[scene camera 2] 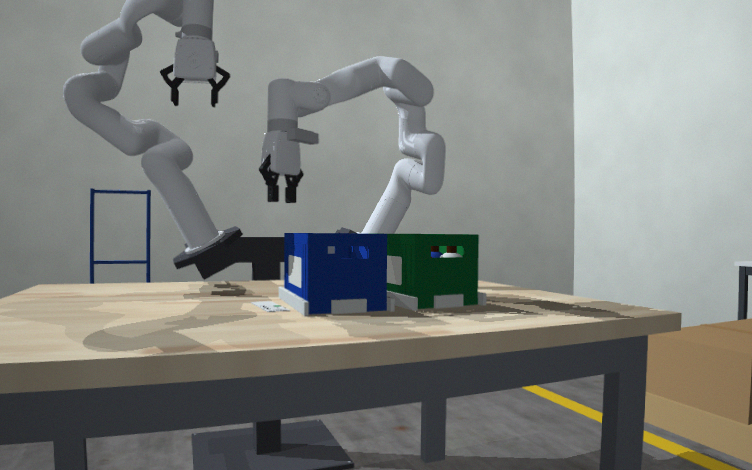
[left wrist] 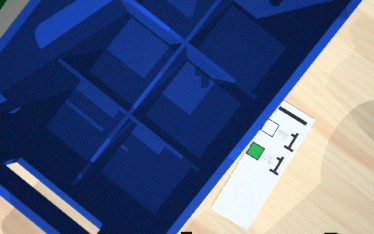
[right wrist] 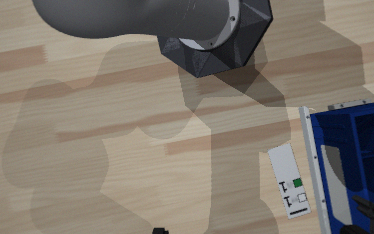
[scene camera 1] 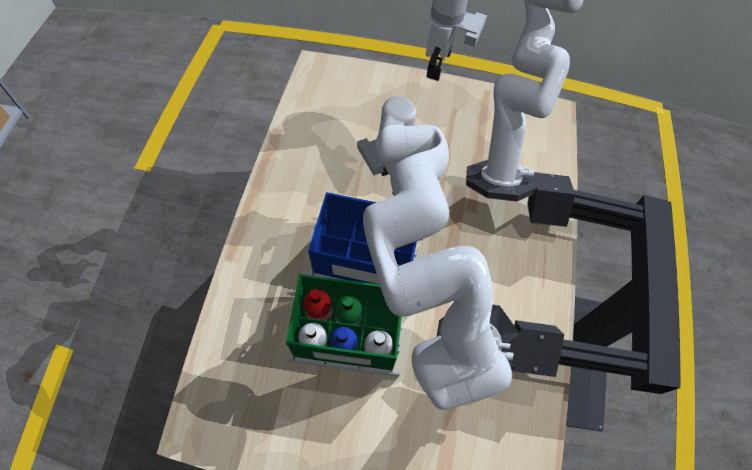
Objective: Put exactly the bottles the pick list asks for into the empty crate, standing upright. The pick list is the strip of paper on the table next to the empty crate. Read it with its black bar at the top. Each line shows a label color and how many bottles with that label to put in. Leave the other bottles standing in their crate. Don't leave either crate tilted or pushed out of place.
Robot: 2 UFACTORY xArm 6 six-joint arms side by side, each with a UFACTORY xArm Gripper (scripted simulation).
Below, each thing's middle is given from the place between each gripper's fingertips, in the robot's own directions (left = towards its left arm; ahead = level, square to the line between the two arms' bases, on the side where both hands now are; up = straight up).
Now: left hand [scene camera 2: 282, 202] 30 mm short of the green crate [scene camera 2: 411, 271], 360 mm to the right of it and 180 mm above it. The rest, counted from my left hand: red bottle [scene camera 1: 317, 304] 130 mm ahead, 320 mm to the left, 180 mm below; blue crate [scene camera 2: 358, 269] 40 mm ahead, 120 mm to the left, 180 mm below; pick list [left wrist: 272, 148] 40 mm ahead, 40 mm to the right, 270 mm below.
My right gripper [scene camera 2: 194, 105] is now 50 cm above the pick list, 17 cm to the right of it and 10 cm short of it. The rest, counted from my right hand: red bottle 53 cm to the left, 41 cm below, 18 cm ahead; then green crate 57 cm to the left, 42 cm below, 9 cm ahead; then blue crate 42 cm below, 33 cm to the left, 10 cm ahead.
